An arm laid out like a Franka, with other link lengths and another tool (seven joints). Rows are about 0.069 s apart.
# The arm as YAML. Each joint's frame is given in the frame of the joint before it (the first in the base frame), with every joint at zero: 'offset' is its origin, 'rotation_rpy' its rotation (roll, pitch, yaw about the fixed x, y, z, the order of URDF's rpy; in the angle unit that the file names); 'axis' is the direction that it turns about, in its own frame. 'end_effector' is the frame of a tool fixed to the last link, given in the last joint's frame.
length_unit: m
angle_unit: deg
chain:
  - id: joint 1
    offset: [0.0, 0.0, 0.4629]
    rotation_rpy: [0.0, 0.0, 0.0]
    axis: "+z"
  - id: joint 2
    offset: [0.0, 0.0, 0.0]
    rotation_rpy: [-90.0, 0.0, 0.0]
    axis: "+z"
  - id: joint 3
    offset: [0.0, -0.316, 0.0]
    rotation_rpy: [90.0, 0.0, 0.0]
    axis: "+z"
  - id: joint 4
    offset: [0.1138, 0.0, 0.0]
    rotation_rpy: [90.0, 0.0, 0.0]
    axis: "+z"
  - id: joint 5
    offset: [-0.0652, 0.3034, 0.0]
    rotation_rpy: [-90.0, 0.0, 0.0]
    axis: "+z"
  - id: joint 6
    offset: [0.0, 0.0, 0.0]
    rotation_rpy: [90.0, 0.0, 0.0]
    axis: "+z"
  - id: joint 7
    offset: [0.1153, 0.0, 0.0]
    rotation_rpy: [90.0, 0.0, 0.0]
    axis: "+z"
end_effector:
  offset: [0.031, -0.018, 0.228]
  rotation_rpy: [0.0, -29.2, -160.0]
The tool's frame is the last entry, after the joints.
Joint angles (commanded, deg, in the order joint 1, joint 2, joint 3, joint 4, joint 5, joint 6, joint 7), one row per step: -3.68 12.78 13.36 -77.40 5.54 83.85 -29.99; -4.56 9.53 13.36 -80.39 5.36 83.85 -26.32; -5.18 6.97 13.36 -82.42 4.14 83.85 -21.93; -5.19 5.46 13.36 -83.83 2.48 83.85 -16.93; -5.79 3.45 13.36 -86.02 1.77 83.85 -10.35; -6.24 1.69 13.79 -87.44 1.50 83.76 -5.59; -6.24 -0.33 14.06 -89.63 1.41 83.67 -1.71; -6.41 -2.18 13.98 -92.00 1.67 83.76 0.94; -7.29 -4.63 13.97 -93.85 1.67 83.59 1.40; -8.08 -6.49 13.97 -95.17 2.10 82.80 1.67; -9.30 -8.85 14.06 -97.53 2.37 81.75 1.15; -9.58 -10.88 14.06 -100.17 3.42 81.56 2.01
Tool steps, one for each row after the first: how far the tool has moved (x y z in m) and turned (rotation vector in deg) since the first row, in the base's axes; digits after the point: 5 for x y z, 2 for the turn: -0.01142 -0.01027 0.00956 -1.33 0.12 -4.36; -0.01864 -0.02243 0.01768 -3.53 -0.19 -9.27; -0.02268 -0.03101 0.01989 -6.03 -0.23 -14.23; -0.02920 -0.04239 0.02171 -7.95 0.25 -21.32; -0.03577 -0.04586 0.02692 -9.01 0.21 -26.07; -0.04647 -0.04587 0.02860 -10.07 0.56 -29.63; -0.05655 -0.04886 0.02768 -10.72 1.15 -32.48; -0.06750 -0.05729 0.03490 -11.17 0.69 -33.90; -0.07860 -0.06287 0.03936 -11.33 1.07 -34.95; -0.09514 -0.07169 0.03931 -12.01 2.08 -35.52; -0.10903 -0.07053 0.03613 -11.91 3.20 -36.64
